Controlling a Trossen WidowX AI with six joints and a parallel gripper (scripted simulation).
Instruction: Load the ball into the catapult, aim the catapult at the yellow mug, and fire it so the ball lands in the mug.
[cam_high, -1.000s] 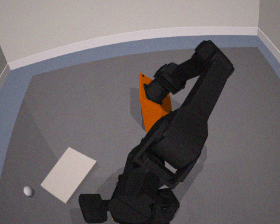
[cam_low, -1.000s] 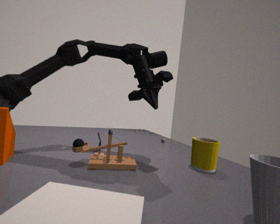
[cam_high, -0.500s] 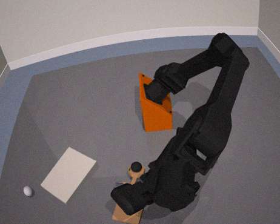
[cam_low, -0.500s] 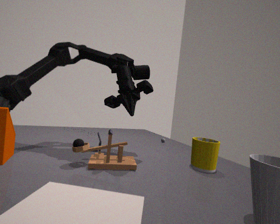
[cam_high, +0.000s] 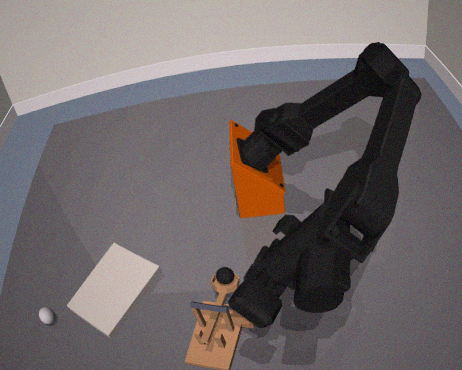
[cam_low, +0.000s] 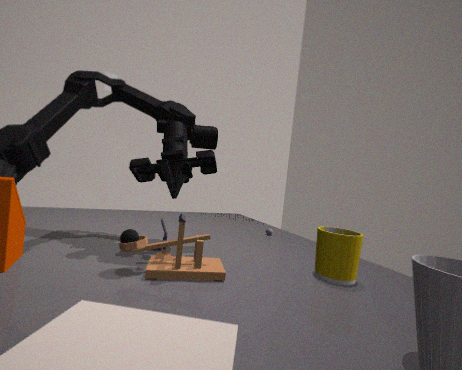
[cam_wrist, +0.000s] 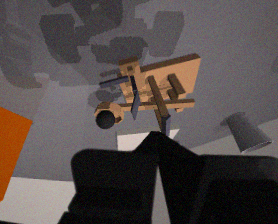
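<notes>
The black ball lies 9 cm behind my gripper tip, 3 cm to the right of it and 7 cm below it. The rest, counted from my gripper tip: wooden catapult (2 cm behind, 3 cm to the right, 8 cm below); flat white sheet (12 cm behind, 27 cm to the right, 13 cm below); yellow mug (32 cm ahead, 17 cm to the right, 11 cm below).
</notes>
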